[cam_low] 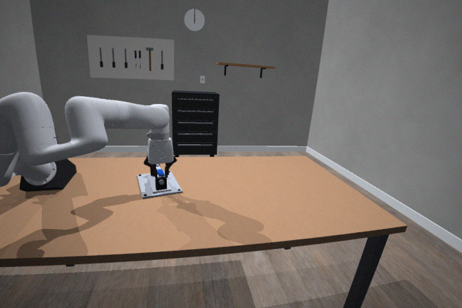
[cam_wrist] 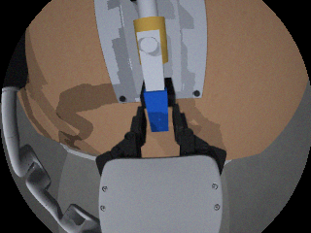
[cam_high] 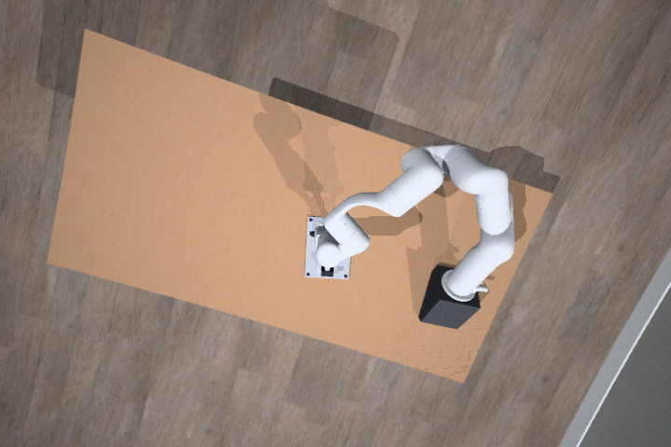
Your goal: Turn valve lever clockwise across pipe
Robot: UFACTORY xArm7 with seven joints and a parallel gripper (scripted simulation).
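My hand is 1 cm past the lever and 5 cm to the right of it.
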